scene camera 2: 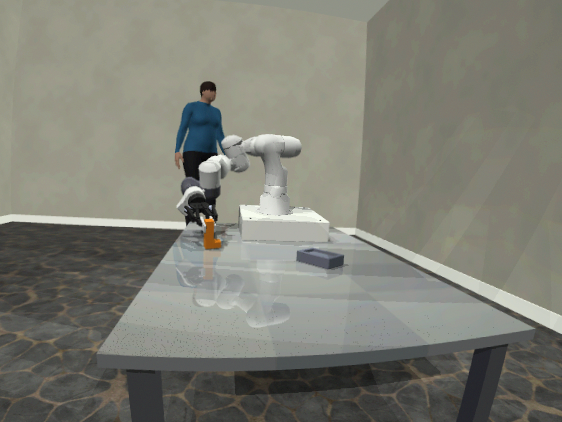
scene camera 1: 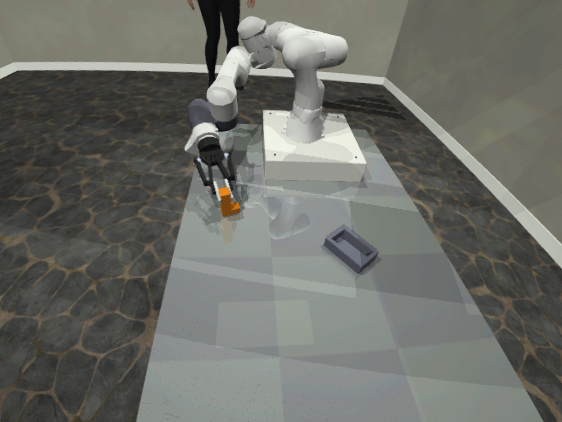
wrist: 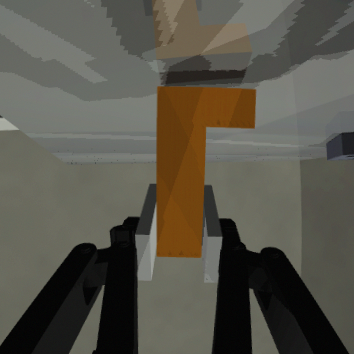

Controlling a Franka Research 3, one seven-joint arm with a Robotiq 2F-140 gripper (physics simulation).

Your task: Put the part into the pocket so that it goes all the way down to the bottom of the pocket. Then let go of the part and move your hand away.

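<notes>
The part is an orange L-shaped block. Its long arm stands upright and its short foot is at the bottom, pointing right in the scene views. My gripper is shut on the upper end of the long arm, one pad on each side. A narrow gap to its reflection in the wrist view puts the part slightly above the table. The pocket is in a dark grey-blue rectangular block to the right of the part and nearer the scene cameras. A corner of that block shows in the wrist view.
The glossy grey table mirrors the arm and the part. The white robot base stands at the back of the table, behind the pocket block. A person stands behind the table.
</notes>
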